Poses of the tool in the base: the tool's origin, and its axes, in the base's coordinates. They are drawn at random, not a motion.
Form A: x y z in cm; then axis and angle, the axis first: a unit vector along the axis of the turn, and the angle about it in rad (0 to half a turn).
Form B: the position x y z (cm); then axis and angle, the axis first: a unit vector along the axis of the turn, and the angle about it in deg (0 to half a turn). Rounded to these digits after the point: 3 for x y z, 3 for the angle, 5 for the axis.
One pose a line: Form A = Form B
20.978 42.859 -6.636 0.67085 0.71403 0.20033 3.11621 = 20.978 42.859 -6.636 0.67085 0.71403 0.20033 178.546
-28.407 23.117 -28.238 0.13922 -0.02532 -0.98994 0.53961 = -28.407 23.117 -28.238 0.13922 -0.02532 -0.98994 30.917
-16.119 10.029 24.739 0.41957 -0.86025 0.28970 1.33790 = -16.119 10.029 24.739 0.41957 -0.86025 0.28970 76.656
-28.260 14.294 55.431 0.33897 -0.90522 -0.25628 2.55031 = -28.260 14.294 55.431 0.33897 -0.90522 -0.25628 146.122
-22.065 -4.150 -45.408 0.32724 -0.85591 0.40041 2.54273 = -22.065 -4.150 -45.408 0.32724 -0.85591 0.40041 145.688
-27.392 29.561 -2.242 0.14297 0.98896 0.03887 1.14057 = -27.392 29.561 -2.242 0.14297 0.98896 0.03887 65.350
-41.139 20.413 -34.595 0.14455 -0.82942 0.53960 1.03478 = -41.139 20.413 -34.595 0.14455 -0.82942 0.53960 59.289
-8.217 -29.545 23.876 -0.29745 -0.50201 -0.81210 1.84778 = -8.217 -29.545 23.876 -0.29745 -0.50201 -0.81210 105.870
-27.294 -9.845 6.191 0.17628 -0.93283 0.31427 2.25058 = -27.294 -9.845 6.191 0.17628 -0.93282 0.31427 128.949
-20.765 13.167 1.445 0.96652 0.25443 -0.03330 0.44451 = -20.765 13.167 1.445 0.96652 0.25443 -0.03330 25.469
